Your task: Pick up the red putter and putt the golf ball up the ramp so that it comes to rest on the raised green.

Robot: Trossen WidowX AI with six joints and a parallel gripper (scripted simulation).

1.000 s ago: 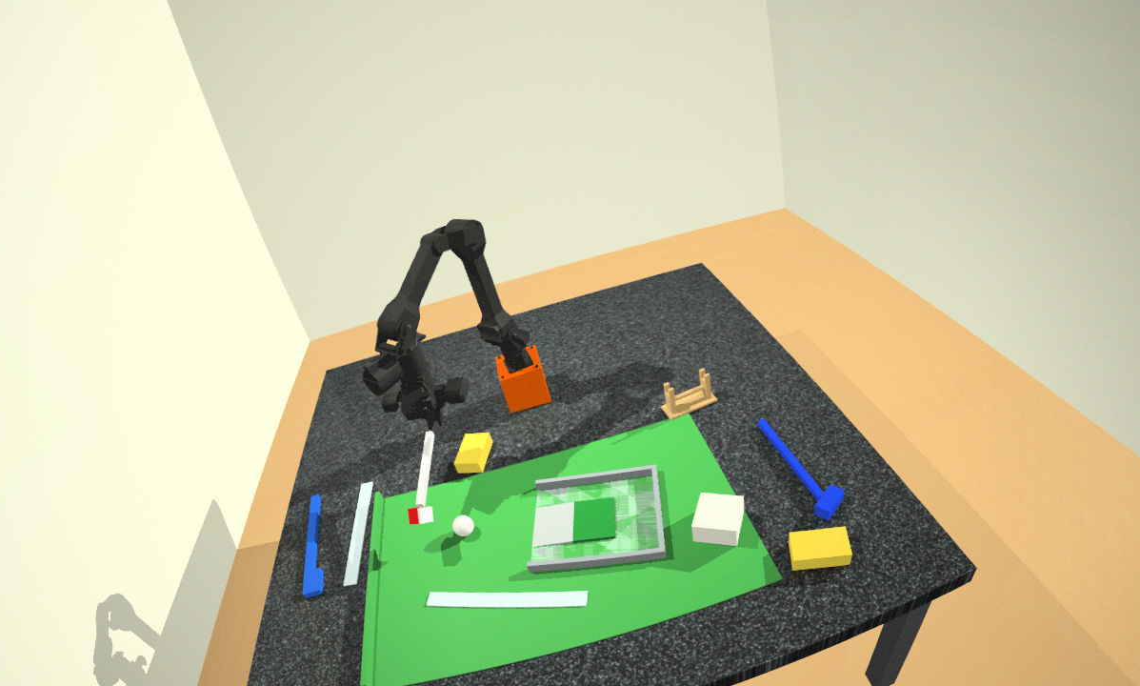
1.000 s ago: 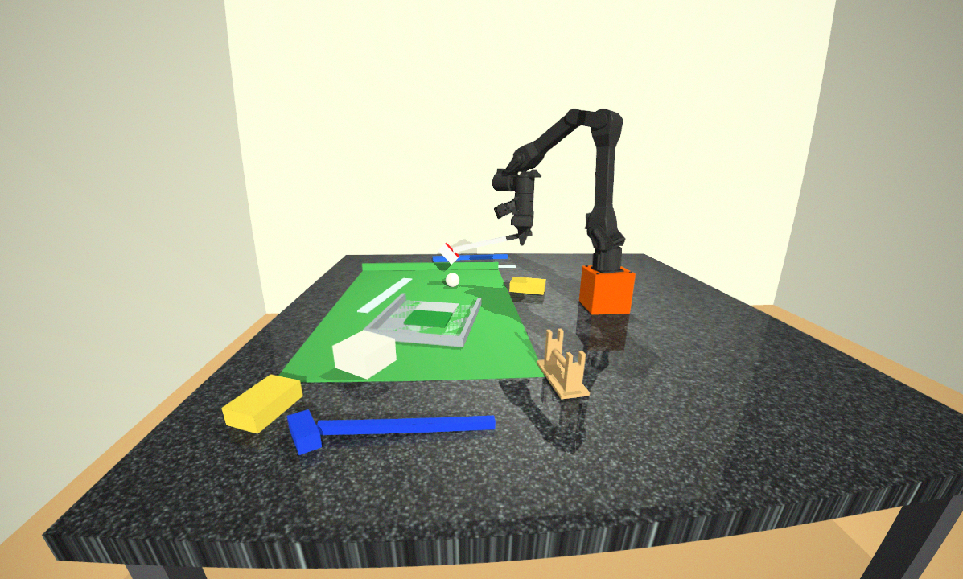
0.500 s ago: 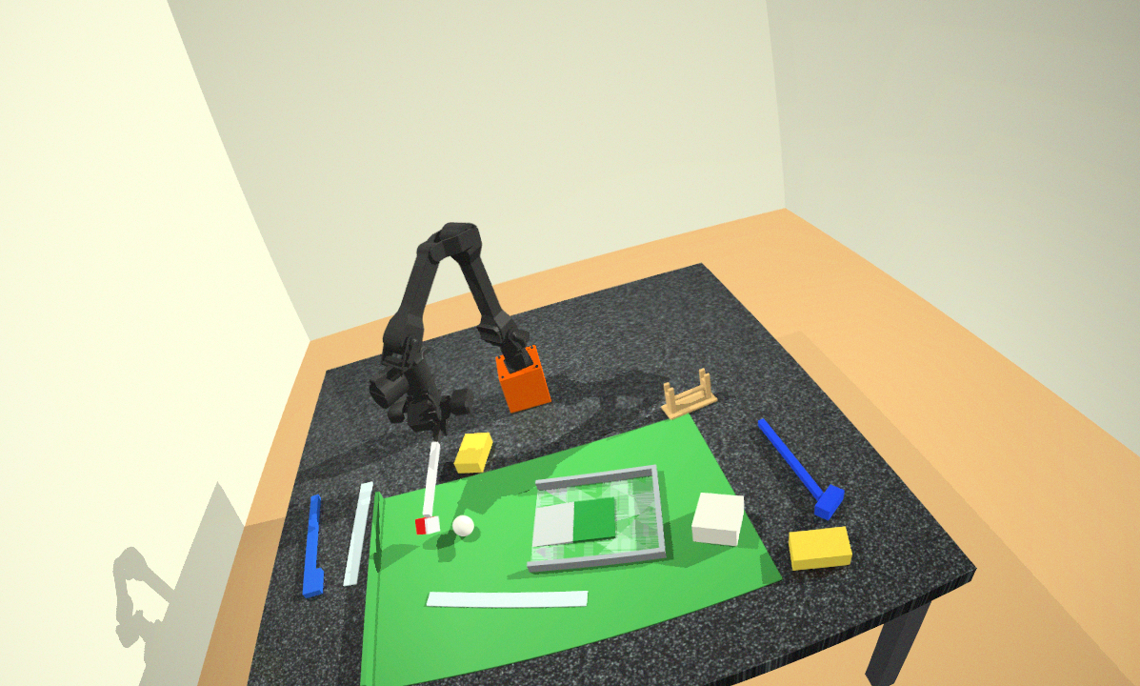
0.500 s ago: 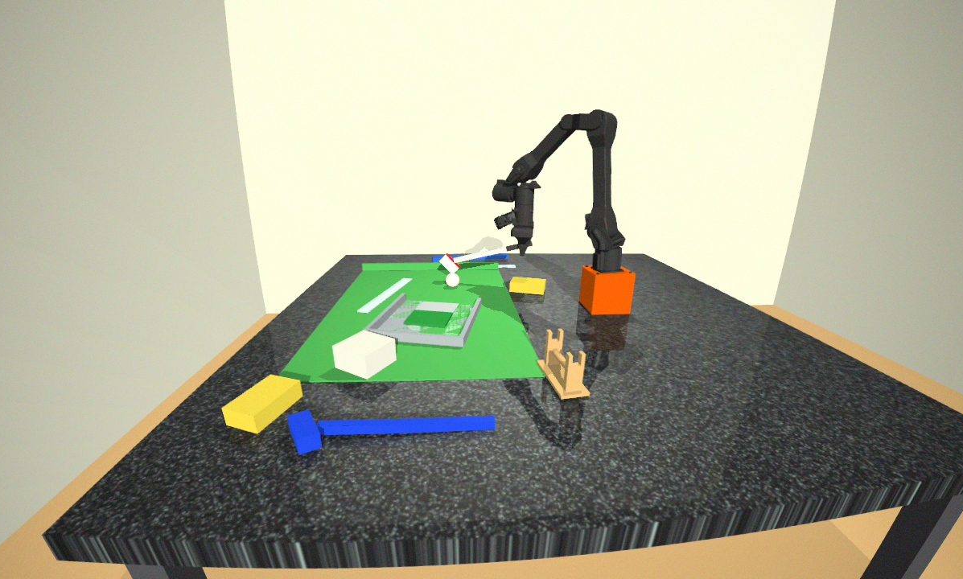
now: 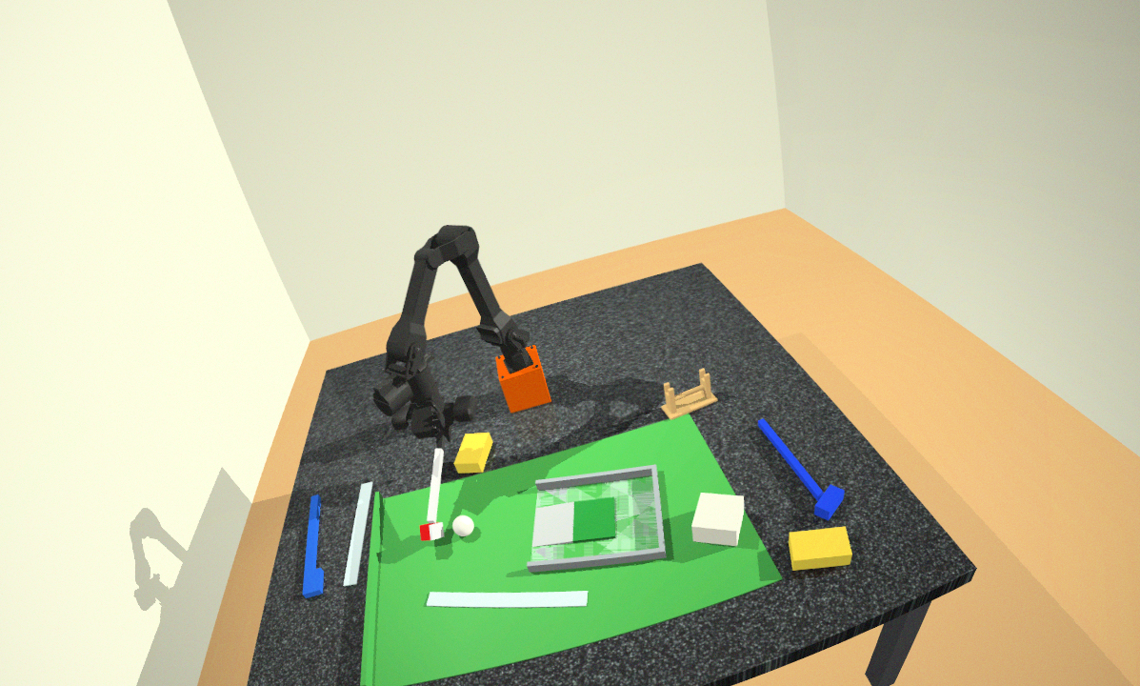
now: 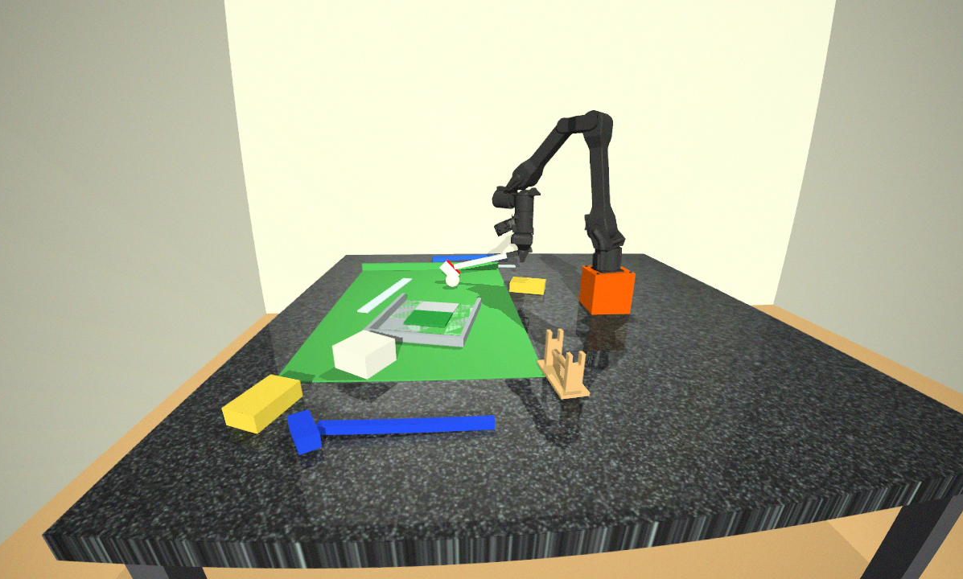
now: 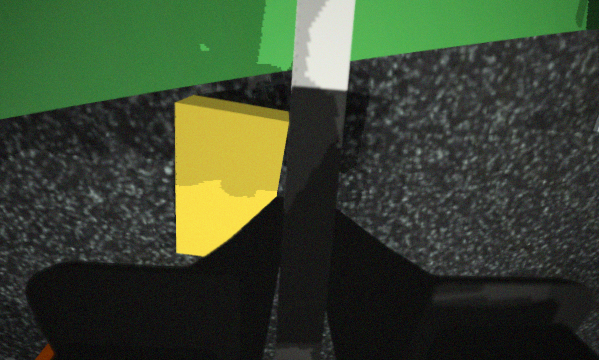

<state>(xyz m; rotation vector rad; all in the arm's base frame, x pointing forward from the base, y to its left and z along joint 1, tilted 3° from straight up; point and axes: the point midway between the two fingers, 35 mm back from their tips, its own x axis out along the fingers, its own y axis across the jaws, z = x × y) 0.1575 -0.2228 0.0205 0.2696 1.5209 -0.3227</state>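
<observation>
The red putter lies 110 mm ahead of my gripper tip and 40 mm to the right of it. Round my gripper tip: white golf ball 210 mm ahead, 50 mm below, 20 mm to the right; white block 450 mm ahead, 420 mm to the left, 50 mm below; wooden stand 540 mm to the left, 110 mm ahead, 40 mm below.
</observation>
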